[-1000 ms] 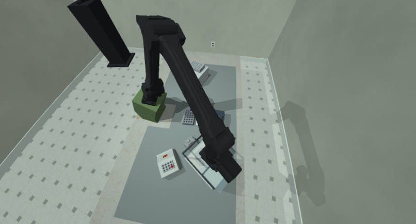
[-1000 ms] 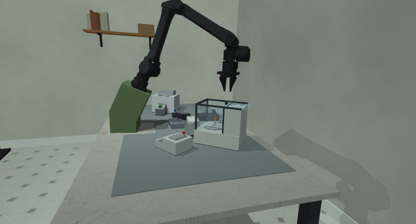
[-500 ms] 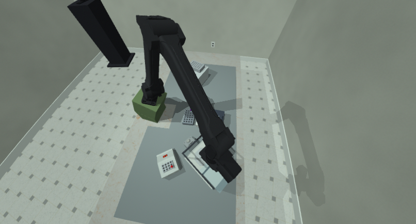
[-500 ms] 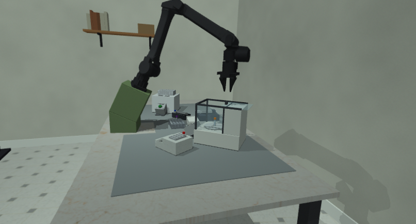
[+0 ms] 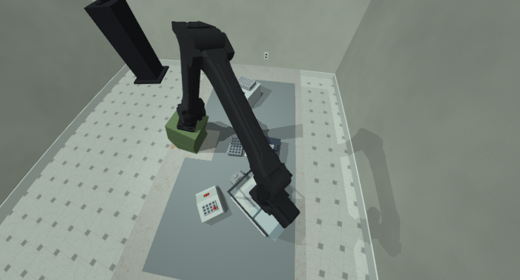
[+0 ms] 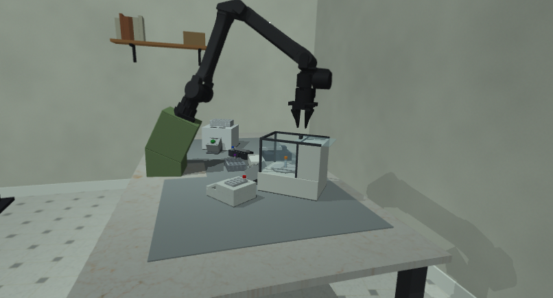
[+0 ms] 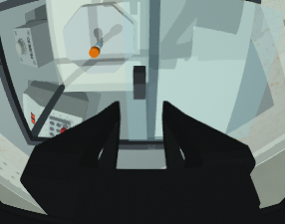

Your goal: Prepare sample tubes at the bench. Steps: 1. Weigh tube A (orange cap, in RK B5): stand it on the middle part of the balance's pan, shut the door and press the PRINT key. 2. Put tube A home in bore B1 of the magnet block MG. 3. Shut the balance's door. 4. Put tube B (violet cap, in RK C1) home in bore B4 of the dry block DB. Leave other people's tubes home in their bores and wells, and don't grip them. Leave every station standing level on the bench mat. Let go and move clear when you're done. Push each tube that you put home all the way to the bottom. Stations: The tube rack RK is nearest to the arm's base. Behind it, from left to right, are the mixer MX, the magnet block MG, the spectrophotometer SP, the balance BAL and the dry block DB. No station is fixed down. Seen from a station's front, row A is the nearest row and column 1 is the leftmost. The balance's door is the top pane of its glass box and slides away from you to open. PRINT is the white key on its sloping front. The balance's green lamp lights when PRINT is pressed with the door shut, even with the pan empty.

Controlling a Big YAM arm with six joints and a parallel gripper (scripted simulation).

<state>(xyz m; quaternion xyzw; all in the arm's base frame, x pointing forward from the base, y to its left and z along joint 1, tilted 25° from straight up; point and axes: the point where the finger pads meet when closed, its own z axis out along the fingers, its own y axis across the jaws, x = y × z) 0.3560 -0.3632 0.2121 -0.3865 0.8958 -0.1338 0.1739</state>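
Right now my hand is 50 mm above the balance door, 20 mm to the left of it and 20 mm short of it. Round my hand: red-capped tube: 240 mm behind, 200 mm below, 10 mm to the right; balance pan: 180 mm below, 50 mm to the left, 40 mm behind; dry block DB: 280 mm behind, 230 mm below, 10 mm to the left.
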